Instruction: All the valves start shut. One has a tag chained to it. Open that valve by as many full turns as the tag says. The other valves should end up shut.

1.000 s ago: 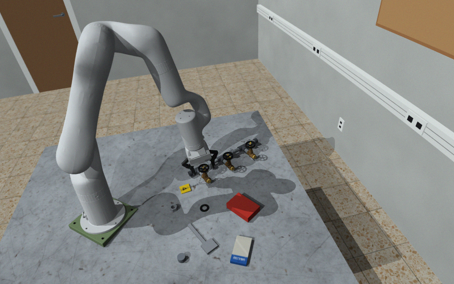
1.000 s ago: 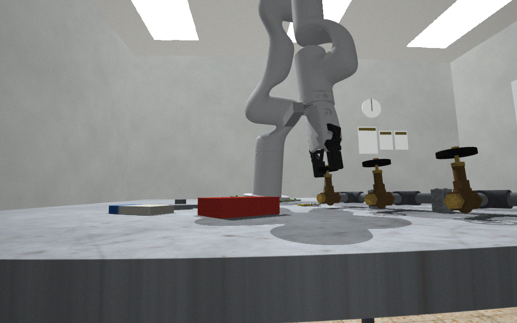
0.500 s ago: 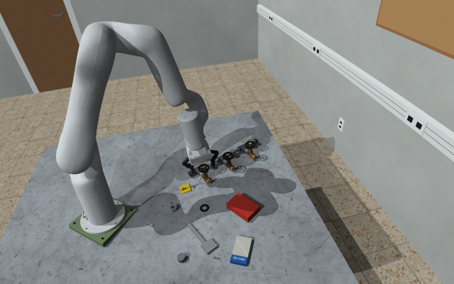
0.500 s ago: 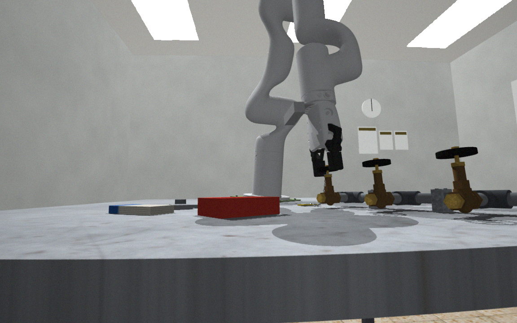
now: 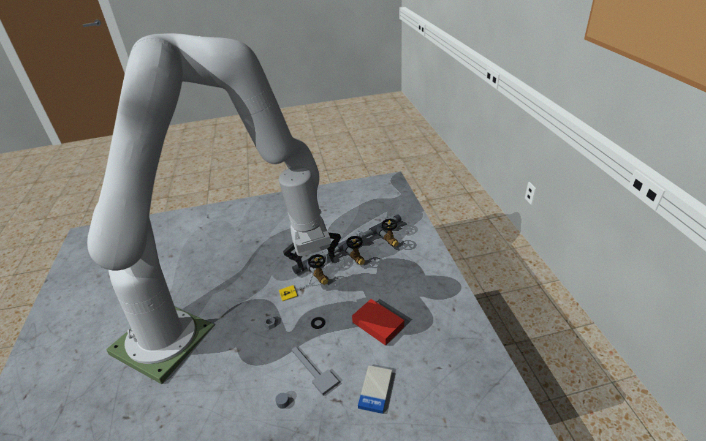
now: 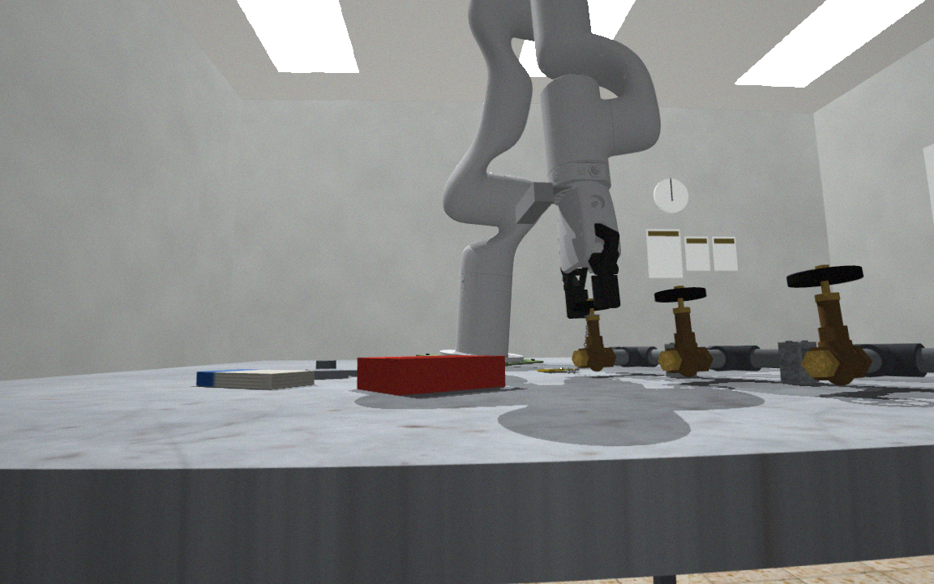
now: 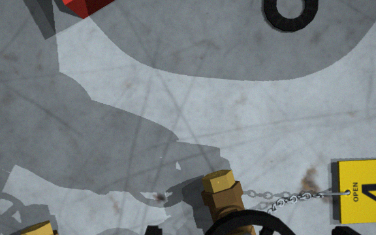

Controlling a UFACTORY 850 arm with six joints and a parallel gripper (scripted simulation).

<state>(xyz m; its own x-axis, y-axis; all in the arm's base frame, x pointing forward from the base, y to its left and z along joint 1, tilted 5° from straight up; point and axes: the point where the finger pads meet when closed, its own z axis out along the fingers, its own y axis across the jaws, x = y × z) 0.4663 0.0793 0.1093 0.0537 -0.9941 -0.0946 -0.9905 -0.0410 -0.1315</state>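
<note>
The yellow tag is 90 mm behind my hand, 20 mm to the right of it and 90 mm below it. Round my hand: black washer (30 mm behind, 160 mm to the right, 90 mm below); red block (130 mm ahead, 210 mm to the right, 70 mm below); grey nut (170 mm behind, 120 mm to the right, 80 mm below).
</note>
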